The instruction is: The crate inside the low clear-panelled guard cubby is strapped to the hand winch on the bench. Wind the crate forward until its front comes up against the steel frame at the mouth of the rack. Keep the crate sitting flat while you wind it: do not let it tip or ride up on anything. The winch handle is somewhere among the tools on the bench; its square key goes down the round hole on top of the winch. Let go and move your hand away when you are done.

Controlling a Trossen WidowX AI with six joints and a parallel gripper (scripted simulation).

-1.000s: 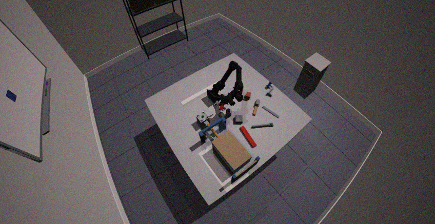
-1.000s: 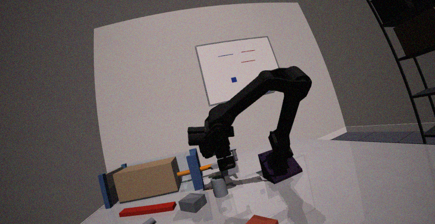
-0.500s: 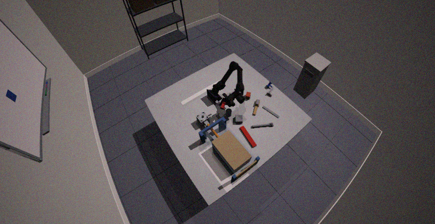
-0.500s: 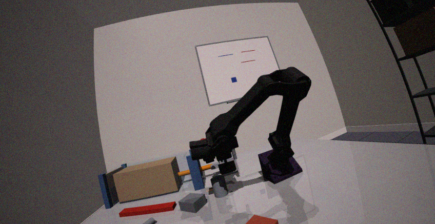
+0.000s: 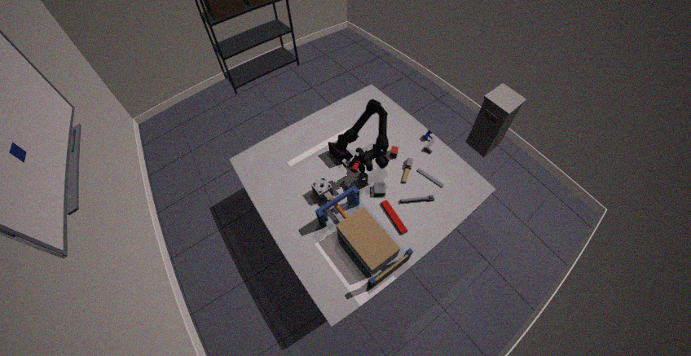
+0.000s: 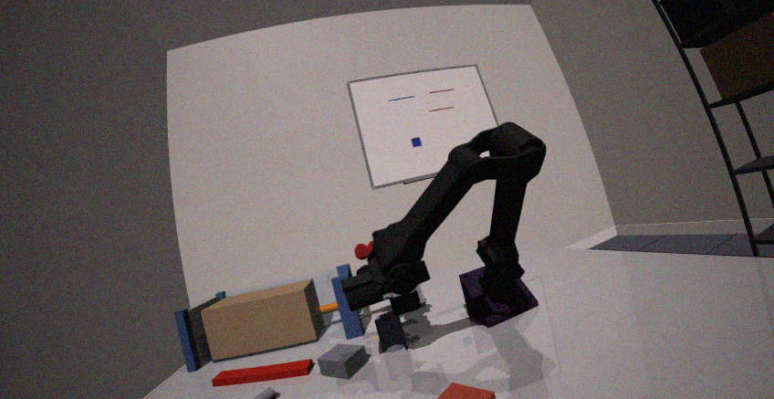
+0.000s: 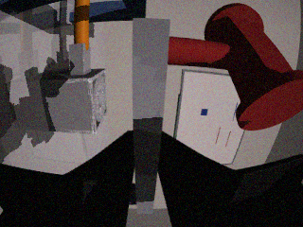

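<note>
My gripper tip is 19 cm to the left of the blue frame, 10 cm short of it and 6 cm above it. From my gripper tip the other things lie so: grey block 18 cm ahead, 15 cm below, 9 cm to the left; grey winch 17 cm to the right, 13 cm below, 8 cm behind; winch handle with red knob 2 cm ahead, 1 cm to the left, 1 cm above.
</note>
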